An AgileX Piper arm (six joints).
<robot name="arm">
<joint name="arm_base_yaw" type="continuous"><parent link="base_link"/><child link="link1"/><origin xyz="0 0 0.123" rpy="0 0 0"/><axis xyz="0 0 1"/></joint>
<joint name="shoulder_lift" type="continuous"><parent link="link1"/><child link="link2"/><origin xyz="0 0 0" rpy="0 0 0"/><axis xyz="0 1 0"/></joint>
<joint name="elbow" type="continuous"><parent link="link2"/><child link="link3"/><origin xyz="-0.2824 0 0.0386" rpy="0 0 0"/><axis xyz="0 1 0"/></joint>
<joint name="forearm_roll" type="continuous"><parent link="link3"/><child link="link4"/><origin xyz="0.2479 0 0.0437" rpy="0 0 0"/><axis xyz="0.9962 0 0.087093"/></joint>
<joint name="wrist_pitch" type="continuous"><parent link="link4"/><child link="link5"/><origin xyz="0 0 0" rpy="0 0 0"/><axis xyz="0 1 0"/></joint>
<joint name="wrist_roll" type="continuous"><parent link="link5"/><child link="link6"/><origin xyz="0.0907 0 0.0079" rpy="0 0 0"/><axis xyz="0.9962 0 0.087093"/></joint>
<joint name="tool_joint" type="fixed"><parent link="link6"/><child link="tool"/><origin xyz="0 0 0" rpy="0 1.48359 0"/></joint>
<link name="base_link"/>
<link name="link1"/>
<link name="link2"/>
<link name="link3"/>
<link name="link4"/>
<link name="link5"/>
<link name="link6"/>
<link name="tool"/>
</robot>
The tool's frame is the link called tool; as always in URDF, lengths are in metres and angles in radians. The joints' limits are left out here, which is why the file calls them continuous.
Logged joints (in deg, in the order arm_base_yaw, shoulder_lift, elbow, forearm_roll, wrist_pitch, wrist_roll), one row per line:
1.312 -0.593 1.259 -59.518 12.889 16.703
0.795 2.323 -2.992 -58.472 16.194 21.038
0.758 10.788 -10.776 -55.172 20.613 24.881
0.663 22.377 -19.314 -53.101 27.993 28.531
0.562 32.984 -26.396 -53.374 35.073 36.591
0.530 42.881 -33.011 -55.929 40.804 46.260
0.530 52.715 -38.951 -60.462 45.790 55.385
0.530 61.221 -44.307 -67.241 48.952 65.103
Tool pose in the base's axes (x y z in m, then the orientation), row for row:
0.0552 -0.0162 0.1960 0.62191 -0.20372 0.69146 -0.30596
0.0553 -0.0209 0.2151 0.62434 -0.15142 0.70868 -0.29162
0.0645 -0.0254 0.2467 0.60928 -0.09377 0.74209 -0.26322
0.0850 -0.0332 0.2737 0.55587 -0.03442 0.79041 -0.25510
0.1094 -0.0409 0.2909 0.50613 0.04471 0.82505 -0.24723
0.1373 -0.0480 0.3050 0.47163 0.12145 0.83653 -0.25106
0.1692 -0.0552 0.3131 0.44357 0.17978 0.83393 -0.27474
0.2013 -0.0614 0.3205 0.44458 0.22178 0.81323 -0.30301
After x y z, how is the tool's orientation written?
As a quaternion, w x y z.
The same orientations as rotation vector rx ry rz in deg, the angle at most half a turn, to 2 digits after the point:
-26.82 91.03 -40.28
-19.91 93.20 -38.35
-12.41 98.19 -34.83
-4.66 106.93 -34.51
6.18 114.02 -34.17
17.04 117.37 -35.22
25.54 118.48 -39.03
31.50 115.49 -43.03

